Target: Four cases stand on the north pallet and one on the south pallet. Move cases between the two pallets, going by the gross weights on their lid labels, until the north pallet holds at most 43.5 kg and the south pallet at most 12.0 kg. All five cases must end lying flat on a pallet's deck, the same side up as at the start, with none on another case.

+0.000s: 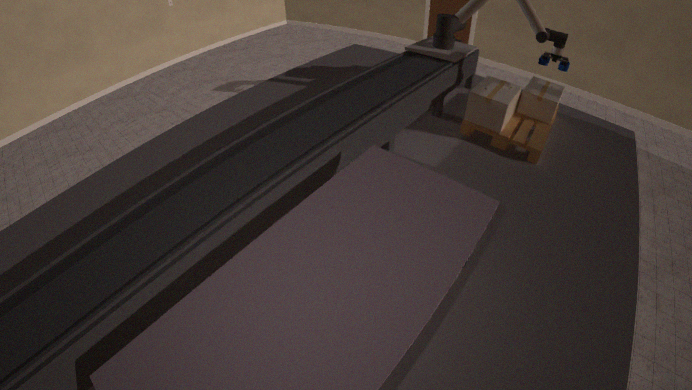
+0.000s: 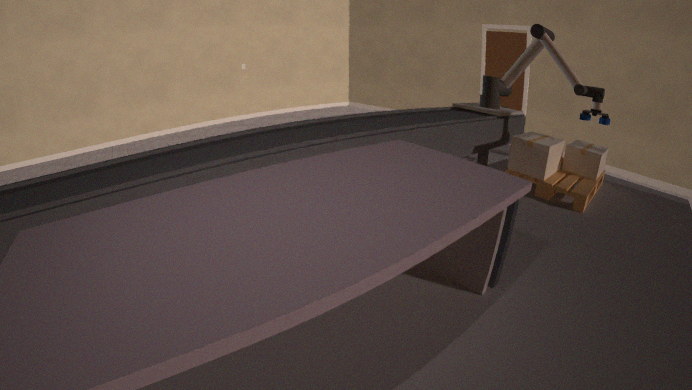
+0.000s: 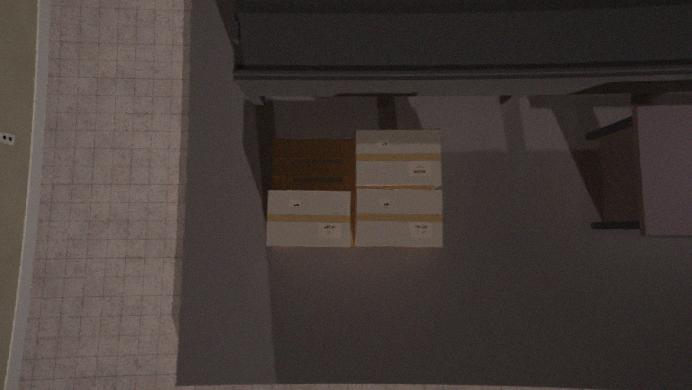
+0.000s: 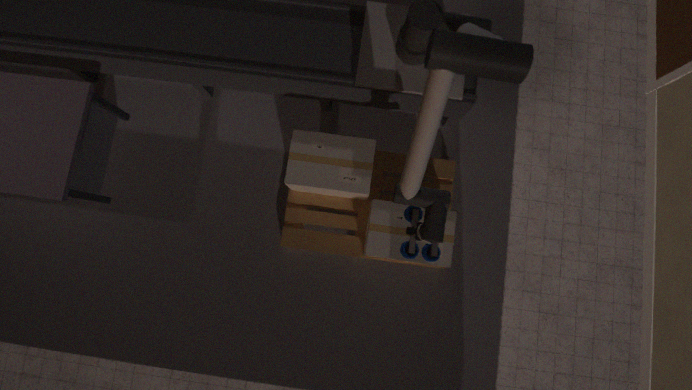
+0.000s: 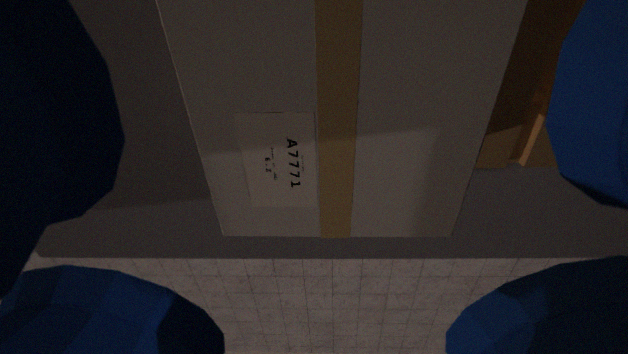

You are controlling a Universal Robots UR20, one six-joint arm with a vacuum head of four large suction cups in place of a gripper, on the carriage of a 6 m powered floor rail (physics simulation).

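Frame: origin at the arm's base, x ahead, y left, z up, level; millimetres.
Where they show: hand, tool point: [image 1: 553, 65] [image 2: 594, 121] [image 5: 331, 242]; arm's base, link origin: [image 1: 443, 46] [image 2: 489, 107] [image 4: 413, 48].
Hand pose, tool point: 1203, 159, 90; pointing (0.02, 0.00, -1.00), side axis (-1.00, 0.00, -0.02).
Observation:
Each offset is from my tool point to the top centre of the thing, as dx, dy, dz. Level surfaces: height alone.
My suction head [image 1: 554, 62] [image 2: 595, 118] [image 4: 422, 233] carries nothing and hangs above a white case with tan tape @(-11, -13, -263) [image 1: 537, 106] [image 2: 584, 162] [image 4: 385, 244] [image 5: 400, 90], apart from its lid. That case lies flat on the south pallet [image 2: 582, 189] [image 4: 320, 241]; its label reads A7771 and seems to show 6.2. A second, larger-looking case @(-405, -603, -218) [image 1: 490, 107] [image 2: 532, 157] [image 4: 330, 175] lies flat at the rail side of that pallet. On the north pallet [image 3: 310, 149] lie three cases: one on the rail side [image 3: 380, 175], and two [image 3: 300, 235] [image 3: 387, 236] on the far side. Their weights are too small to read.
The floor rail [image 1: 300, 132] [image 3: 450, 42] [image 4: 175, 32] runs beside both pallets. A long table @(dz -130) [image 1: 350, 250] [image 2: 250, 225] [image 3: 670, 170] [image 4: 35, 135] stands between them. The south pallet's two other deck quarters hold no case; the arm crosses above one.

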